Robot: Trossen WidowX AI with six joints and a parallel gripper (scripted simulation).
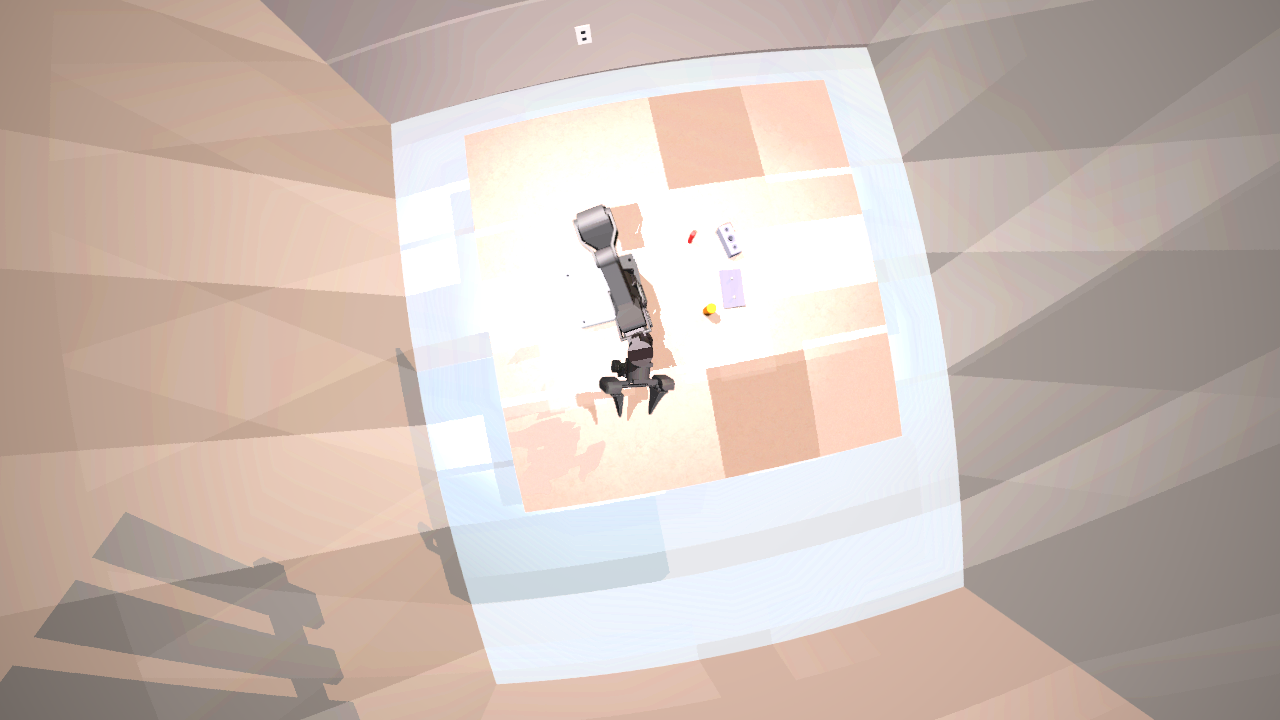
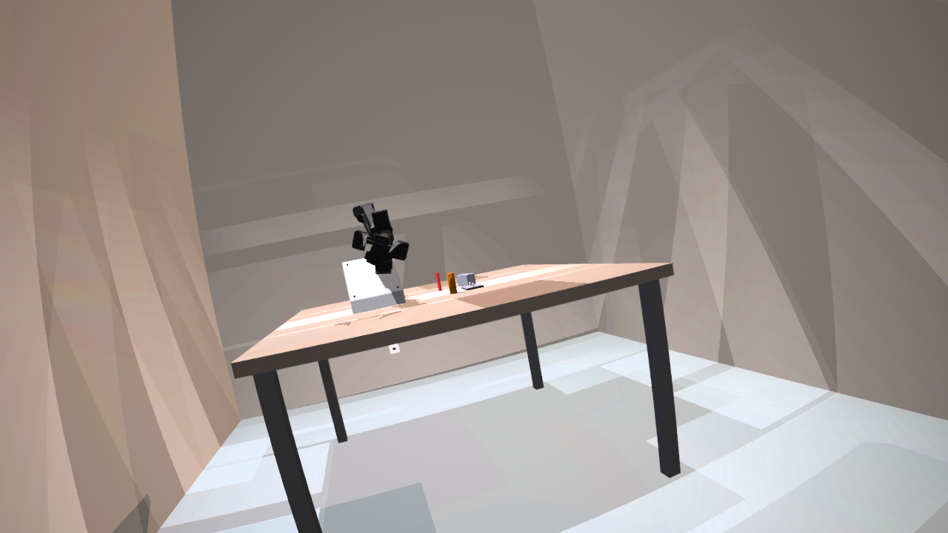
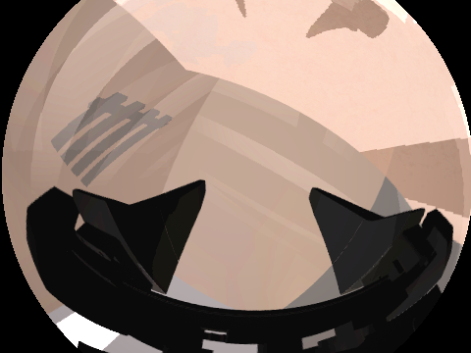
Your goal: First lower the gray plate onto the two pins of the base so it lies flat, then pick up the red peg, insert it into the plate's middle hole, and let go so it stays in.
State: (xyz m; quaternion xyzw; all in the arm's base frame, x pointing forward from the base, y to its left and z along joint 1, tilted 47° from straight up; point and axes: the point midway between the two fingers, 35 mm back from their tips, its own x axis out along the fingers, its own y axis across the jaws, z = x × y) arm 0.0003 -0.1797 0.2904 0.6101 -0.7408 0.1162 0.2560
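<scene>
Now: the gray plate 490 mm to the left of my gripper tip, 340 mm ahead of it and 170 mm below it. Round my gripper tip: pin base: 340 mm to the left, 330 mm ahead, 200 mm below; then yellow-orange object: 270 mm to the left, 250 mm ahead, 170 mm below; then red peg: 500 mm to the left, 210 mm ahead, 170 mm below.
</scene>
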